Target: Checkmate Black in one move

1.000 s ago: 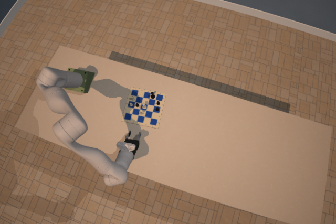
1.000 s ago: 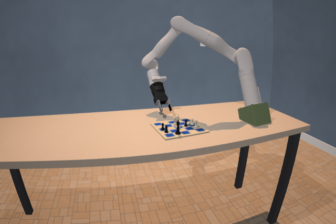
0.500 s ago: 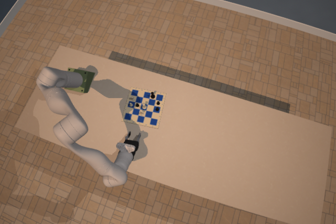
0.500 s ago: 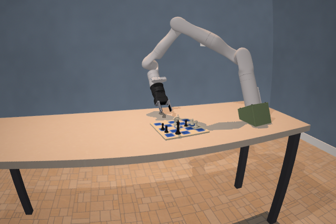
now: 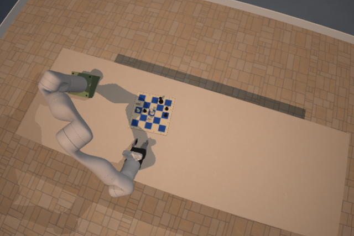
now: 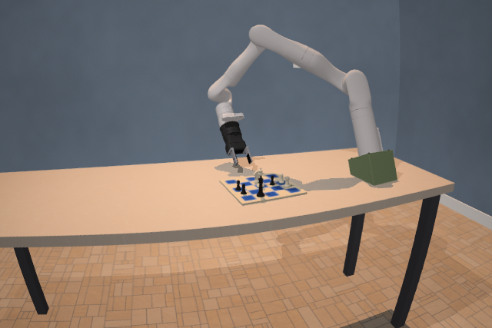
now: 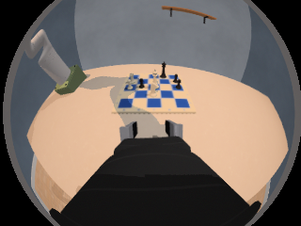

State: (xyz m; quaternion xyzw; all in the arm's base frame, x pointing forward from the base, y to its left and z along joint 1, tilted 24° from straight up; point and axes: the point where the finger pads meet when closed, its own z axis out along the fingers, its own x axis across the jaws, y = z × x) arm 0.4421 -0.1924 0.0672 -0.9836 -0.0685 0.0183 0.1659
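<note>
My gripper is now 10 mm past the blue-and-cream chessboard, 180 mm to the right of it and 40 mm above it.
</note>
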